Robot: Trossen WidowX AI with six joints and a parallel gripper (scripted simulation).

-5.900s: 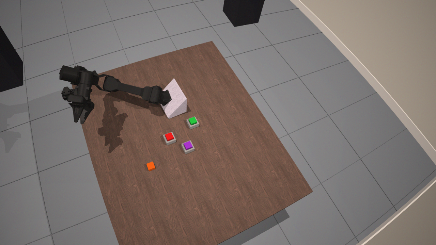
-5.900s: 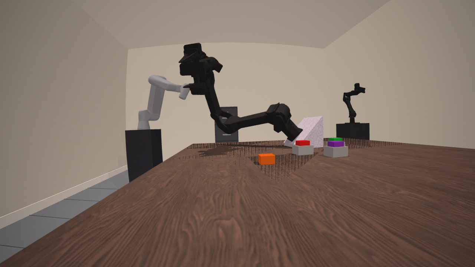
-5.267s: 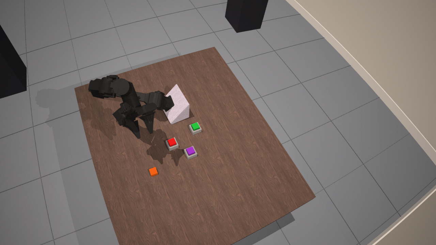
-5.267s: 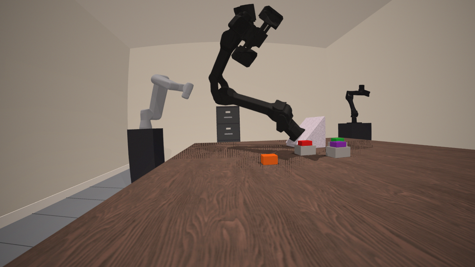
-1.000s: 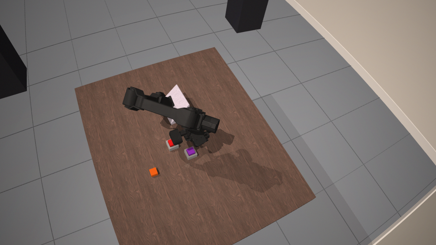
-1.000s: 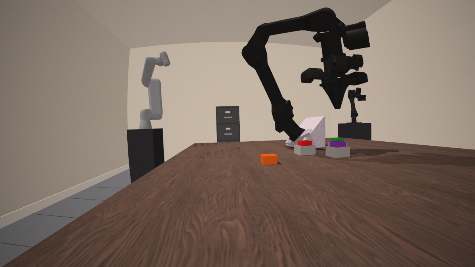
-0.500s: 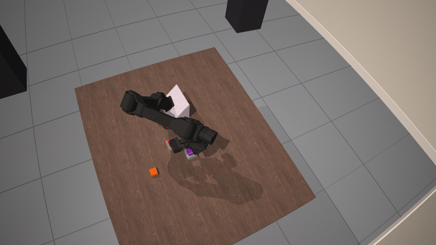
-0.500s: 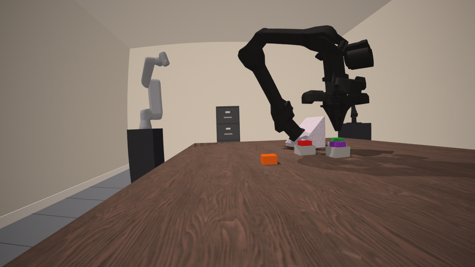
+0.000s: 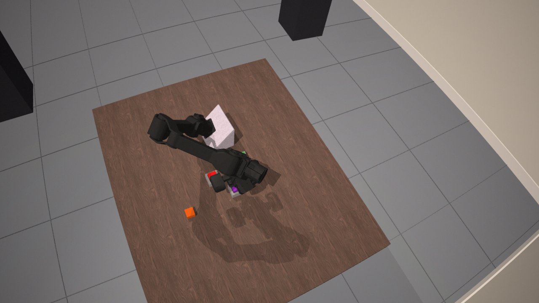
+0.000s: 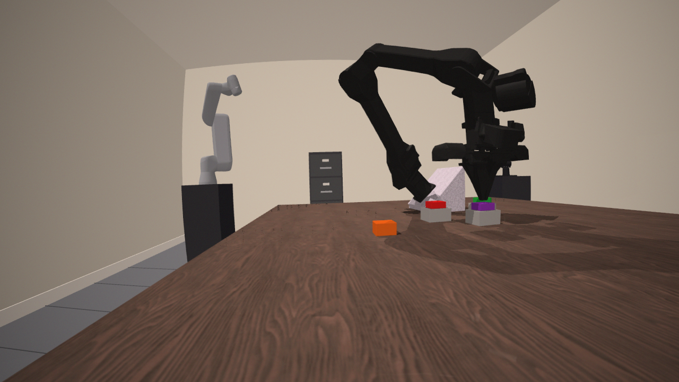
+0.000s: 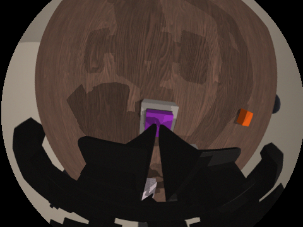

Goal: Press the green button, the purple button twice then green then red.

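The purple button lies 10 mm below my gripper tip. The rest, counted from my gripper tip: red button 80 mm behind, 70 mm to the right, 10 mm below; then orange block 30 mm ahead, 200 mm to the right, 30 mm below; then green button 120 mm behind, 70 mm to the left, 10 mm below.
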